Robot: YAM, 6 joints.
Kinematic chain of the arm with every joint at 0, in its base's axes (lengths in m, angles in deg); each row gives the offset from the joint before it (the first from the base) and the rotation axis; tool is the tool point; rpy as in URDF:
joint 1: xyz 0 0 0.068 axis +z
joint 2: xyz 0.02 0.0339 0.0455 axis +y
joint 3: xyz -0.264 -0.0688 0 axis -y
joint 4: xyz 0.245 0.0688 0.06 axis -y
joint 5: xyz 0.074 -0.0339 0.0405 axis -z
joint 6: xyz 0.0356 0 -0.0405 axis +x
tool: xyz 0 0 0 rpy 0 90 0
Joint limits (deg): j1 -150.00..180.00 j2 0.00..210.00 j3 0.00..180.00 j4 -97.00..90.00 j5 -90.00..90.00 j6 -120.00..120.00
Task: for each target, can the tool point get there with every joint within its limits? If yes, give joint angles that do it. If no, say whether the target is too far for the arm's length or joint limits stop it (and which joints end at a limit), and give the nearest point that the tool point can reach.
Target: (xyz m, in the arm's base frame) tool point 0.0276 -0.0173 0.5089
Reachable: yes | joints 81.90 31.78 84.41 -37.01 56.59 82.63
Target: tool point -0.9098 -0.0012 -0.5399
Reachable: no: too far | nearest point -0.5328 -0.0001 -0.2426 | short by 0.480 m
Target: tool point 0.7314 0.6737 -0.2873
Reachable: no: too far | nearest point 0.4404 0.4057 -0.1246 | short by 0.428 m
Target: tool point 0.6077 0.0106 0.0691
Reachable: yes | joints -1.18 191.58 166.16 61.51 -40.56 -68.45
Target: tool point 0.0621 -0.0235 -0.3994
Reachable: no: joint limits stop it (at a limit: joint 2) | nearest point 0.0865 -0.0327 -0.3449 | short by 0.060 m
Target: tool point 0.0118 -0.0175 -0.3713
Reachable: no: joint limits stop it (at a limit: joint 2) | nearest point 0.0294 -0.0435 -0.3226 | short by 0.058 m
